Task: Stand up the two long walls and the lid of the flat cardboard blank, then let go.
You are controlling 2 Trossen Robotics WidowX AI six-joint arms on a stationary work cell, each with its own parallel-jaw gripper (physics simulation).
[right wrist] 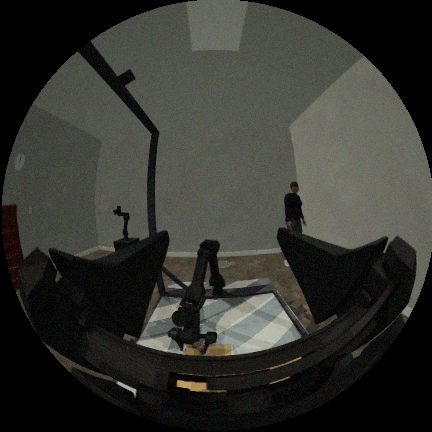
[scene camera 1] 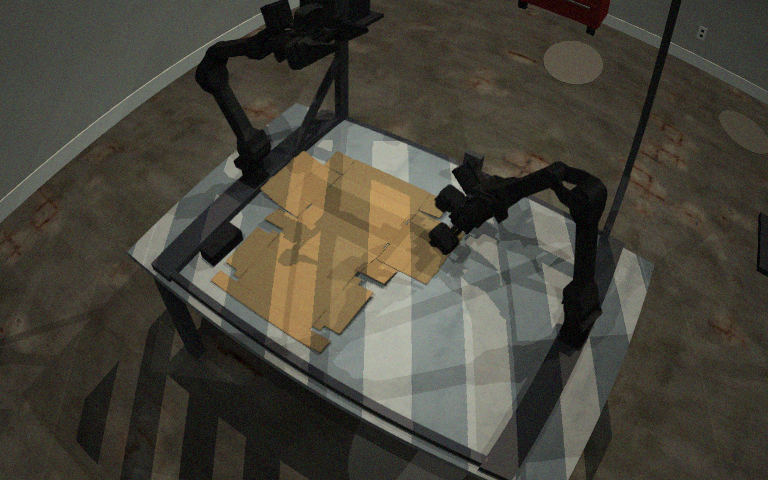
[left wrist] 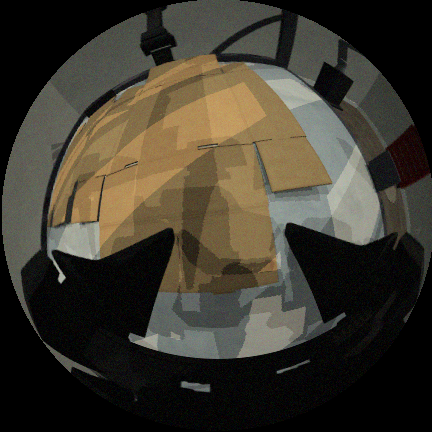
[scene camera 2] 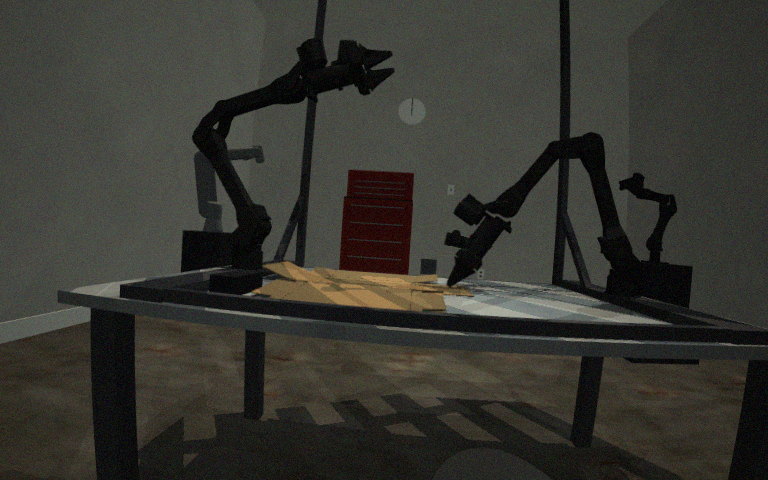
Scene:
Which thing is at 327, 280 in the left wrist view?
My left gripper.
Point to a black block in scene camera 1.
229, 236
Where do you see a black block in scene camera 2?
239, 282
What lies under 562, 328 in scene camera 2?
A raised rim.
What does my left gripper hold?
Nothing.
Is my right gripper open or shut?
Open.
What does my right gripper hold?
Nothing.

